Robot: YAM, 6 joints.
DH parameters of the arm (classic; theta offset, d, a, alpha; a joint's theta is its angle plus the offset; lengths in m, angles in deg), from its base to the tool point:
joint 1: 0 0.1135 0.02 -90
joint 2: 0 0 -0.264 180
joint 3: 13.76 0 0.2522 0
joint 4: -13.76 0 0.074 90
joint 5: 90 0 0 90
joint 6: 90 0.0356 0 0
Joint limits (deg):
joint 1: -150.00..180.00
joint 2: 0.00..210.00
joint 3: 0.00..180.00
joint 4: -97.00..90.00
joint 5: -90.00..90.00
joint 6: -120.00..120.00
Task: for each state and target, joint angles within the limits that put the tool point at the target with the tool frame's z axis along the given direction. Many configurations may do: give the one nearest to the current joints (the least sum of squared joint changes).
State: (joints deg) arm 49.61 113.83 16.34 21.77 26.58 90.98
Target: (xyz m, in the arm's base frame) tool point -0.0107 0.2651 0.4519 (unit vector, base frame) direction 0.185 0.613 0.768
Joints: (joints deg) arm 94.06 73.77 59.83 66.02 13.18 90.98
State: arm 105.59 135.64 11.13 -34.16 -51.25 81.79
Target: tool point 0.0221 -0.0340 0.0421 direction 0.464 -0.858 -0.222
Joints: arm 148.19 152.40 0.12 -13.02 -28.97 81.79
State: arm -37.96 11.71 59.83 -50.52 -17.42 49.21
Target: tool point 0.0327 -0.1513 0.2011 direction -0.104 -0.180 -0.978
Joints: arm -75.90 60.06 38.74 -60.00 8.32 49.21
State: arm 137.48 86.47 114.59 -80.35 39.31 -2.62
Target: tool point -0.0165 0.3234 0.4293 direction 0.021 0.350 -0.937
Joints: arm 93.17 106.58 133.82 -96.85 2.31 -2.62
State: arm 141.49 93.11 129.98 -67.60 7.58 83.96
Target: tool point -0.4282 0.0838 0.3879 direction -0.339 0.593 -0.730
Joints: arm 171.43 130.87 157.91 -86.91 32.41 83.96
